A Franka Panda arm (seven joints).
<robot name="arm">
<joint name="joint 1" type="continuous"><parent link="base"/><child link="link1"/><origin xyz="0 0 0.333" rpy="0 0 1.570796"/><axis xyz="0 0 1"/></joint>
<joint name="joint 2" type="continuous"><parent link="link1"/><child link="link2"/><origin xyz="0 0 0" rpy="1.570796 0 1.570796"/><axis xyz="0 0 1"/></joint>
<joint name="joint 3" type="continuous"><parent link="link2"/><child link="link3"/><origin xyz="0 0.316 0" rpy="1.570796 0 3.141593"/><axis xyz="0 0 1"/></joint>
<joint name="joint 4" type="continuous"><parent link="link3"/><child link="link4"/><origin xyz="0.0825 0 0" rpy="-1.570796 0 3.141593"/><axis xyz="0 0 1"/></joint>
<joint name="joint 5" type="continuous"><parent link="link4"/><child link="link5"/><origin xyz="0.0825 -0.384 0" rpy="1.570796 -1.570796 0"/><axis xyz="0 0 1"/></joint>
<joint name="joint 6" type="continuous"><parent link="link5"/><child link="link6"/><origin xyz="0 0 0" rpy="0 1.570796 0"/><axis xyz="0 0 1"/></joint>
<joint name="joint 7" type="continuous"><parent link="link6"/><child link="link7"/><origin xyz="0 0.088 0" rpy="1.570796 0 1.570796"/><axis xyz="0 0 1"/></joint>
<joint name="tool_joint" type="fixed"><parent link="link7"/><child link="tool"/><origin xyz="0 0 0.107"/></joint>
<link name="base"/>
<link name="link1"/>
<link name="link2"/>
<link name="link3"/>
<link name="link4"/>
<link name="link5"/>
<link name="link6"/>
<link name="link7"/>
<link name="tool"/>
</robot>
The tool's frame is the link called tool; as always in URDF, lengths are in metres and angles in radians. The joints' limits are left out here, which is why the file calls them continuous.
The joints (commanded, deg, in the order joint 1, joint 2, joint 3, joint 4, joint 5, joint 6, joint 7), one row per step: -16.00, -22.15, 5.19, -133.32, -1.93, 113.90, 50.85; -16.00, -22.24, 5.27, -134.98, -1.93, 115.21, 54.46; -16.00, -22.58, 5.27, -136.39, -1.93, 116.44, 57.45; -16.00, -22.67, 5.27, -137.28, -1.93, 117.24, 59.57; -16.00, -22.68, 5.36, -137.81, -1.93, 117.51, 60.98; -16.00, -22.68, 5.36, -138.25, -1.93, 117.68, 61.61; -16.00, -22.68, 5.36, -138.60, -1.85, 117.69, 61.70; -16.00, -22.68, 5.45, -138.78, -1.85, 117.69, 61.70; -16.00, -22.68, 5.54, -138.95, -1.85, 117.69, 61.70; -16.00, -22.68, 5.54, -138.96, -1.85, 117.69, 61.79; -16.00, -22.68, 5.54, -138.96, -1.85, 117.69, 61.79; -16.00, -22.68, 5.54, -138.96, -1.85, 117.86, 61.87; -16.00, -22.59, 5.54, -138.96, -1.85, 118.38, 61.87; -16.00, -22.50, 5.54, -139.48, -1.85, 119.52, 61.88; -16.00, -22.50, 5.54, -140.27, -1.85, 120.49, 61.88; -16.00, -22.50, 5.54, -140.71, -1.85, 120.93, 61.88; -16.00, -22.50, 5.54, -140.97, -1.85, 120.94, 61.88
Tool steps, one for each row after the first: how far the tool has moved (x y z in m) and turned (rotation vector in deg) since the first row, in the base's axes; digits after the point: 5 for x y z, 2 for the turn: -0.00270, 0.00090, -0.01111, 0.14, 0.00, -3.50; -0.00574, 0.00131, -0.01832, 0.20, -0.37, -6.44; -0.00740, 0.00150, -0.02375, 0.27, -0.52, -8.54; -0.00856, 0.00232, -0.02766, 0.31, -0.37, -9.86; -0.00974, 0.00244, -0.03103, 0.36, -0.14, -10.49; -0.01091, 0.00264, -0.03390, 0.47, 0.18, -10.63; -0.01140, 0.00339, -0.03541, 0.45, 0.37, -10.56; -0.01186, 0.00413, -0.03683, 0.43, 0.54, -10.48; -0.01189, 0.00413, -0.03691, 0.44, 0.55, -10.57; -0.01189, 0.00413, -0.03691, 0.44, 0.55, -10.57; -0.01159, 0.00409, -0.03665, 0.43, 0.37, -10.64; -0.01046, 0.00393, -0.03649, 0.40, -0.06, -10.60; -0.01006, 0.00383, -0.03961, 0.37, -0.59, -10.55; -0.01117, 0.00393, -0.04454, 0.37, -0.77, -10.52; -0.01200, 0.00401, -0.04744, 0.38, -0.77, -10.51; -0.01295, 0.00411, -0.04956, 0.40, -0.52, -10.52
